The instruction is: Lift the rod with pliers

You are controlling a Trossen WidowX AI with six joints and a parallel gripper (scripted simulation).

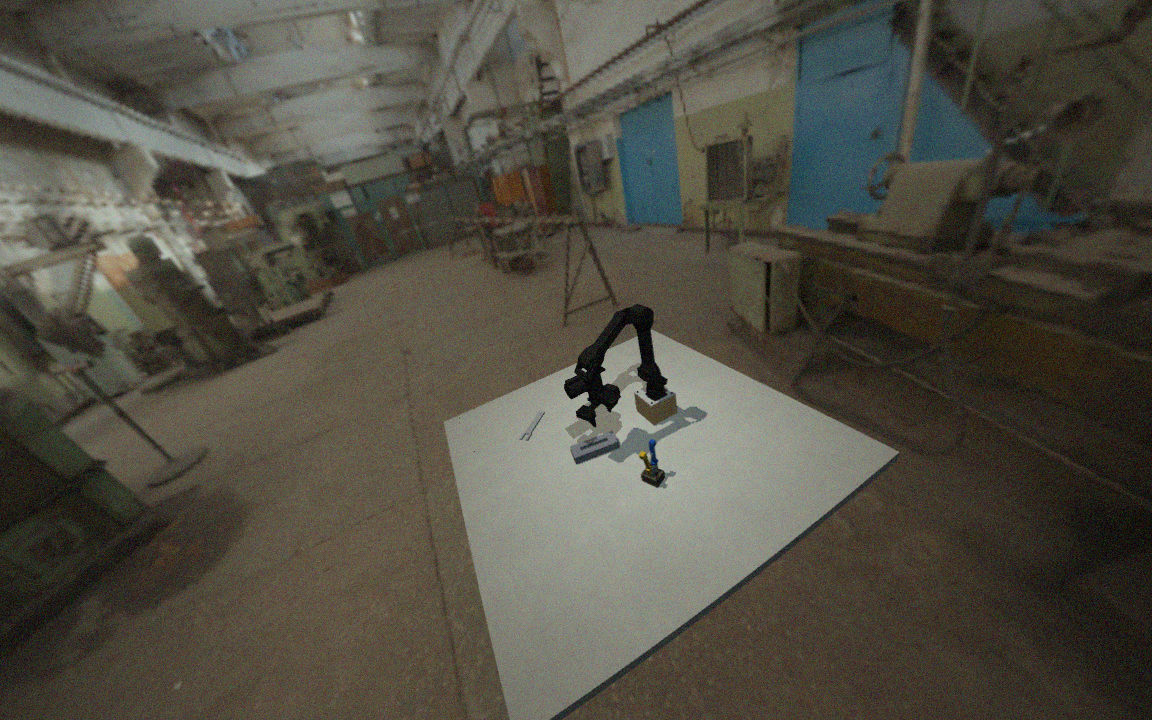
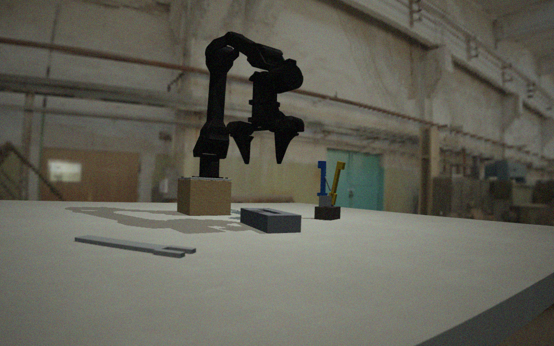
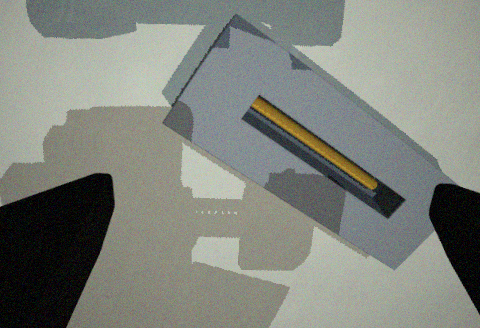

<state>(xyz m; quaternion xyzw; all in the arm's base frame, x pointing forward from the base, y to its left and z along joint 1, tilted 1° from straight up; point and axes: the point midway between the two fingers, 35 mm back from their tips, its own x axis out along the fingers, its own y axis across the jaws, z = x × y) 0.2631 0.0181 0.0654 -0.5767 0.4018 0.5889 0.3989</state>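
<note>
Now: the dark holster 30 mm behind my gripper tip, 240 mm to the left of it and 130 mm below it. Also, from my gripper tip: grey channel block 50 mm ahead, 10 mm to the right, 120 mm below; flat grey forked bar 220 mm ahead, 310 mm to the right, 130 mm below.
</note>
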